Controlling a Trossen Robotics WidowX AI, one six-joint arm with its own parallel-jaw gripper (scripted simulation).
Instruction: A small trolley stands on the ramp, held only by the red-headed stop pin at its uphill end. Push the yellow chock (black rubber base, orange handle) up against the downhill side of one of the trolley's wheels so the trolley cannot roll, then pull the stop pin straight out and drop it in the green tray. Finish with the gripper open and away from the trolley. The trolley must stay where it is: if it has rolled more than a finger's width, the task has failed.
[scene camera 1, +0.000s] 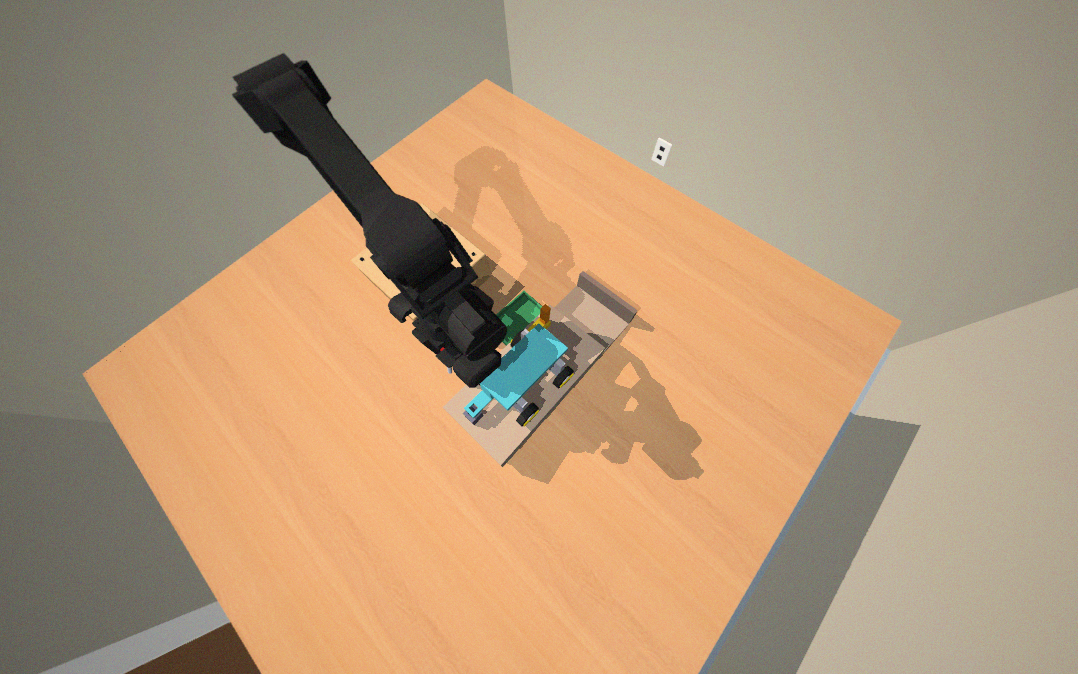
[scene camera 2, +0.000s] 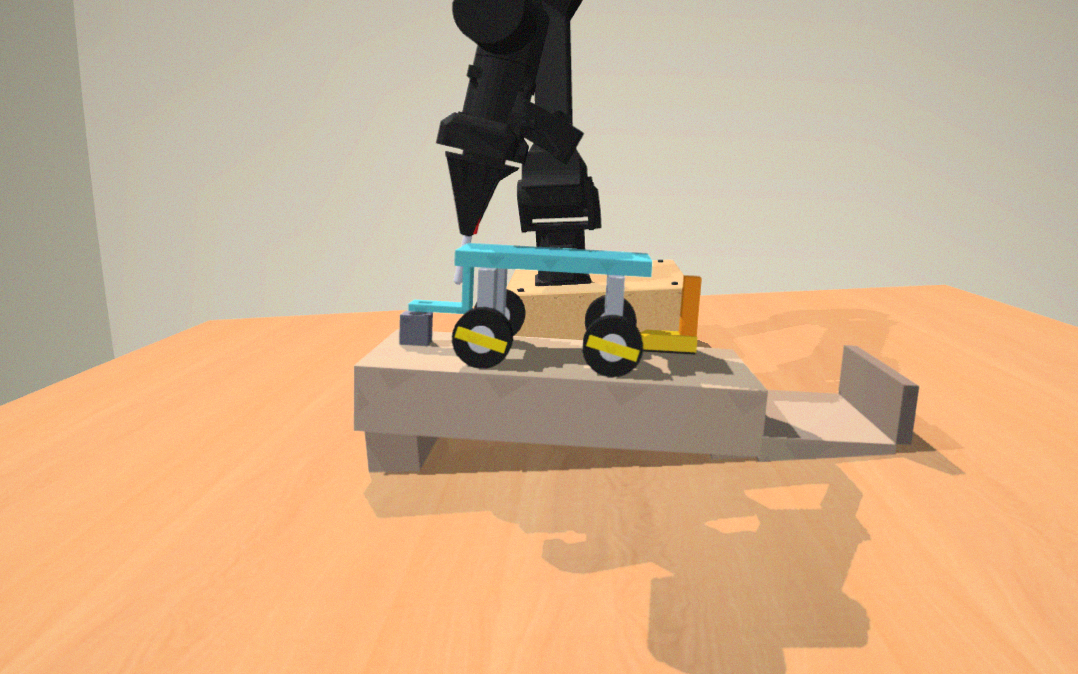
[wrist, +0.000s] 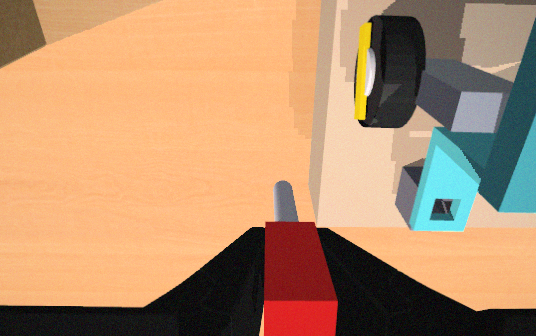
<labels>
gripper: scene camera 1; scene camera 2; wrist 288, 241
trolley: scene camera 1 533, 353; scene camera 2 612, 346; wrist 478, 150
same spot on gripper: (scene camera 1: 448, 356) = (scene camera 2: 459, 160)
same spot on ramp: (wrist: 354, 172) = (scene camera 2: 433, 335)
</labels>
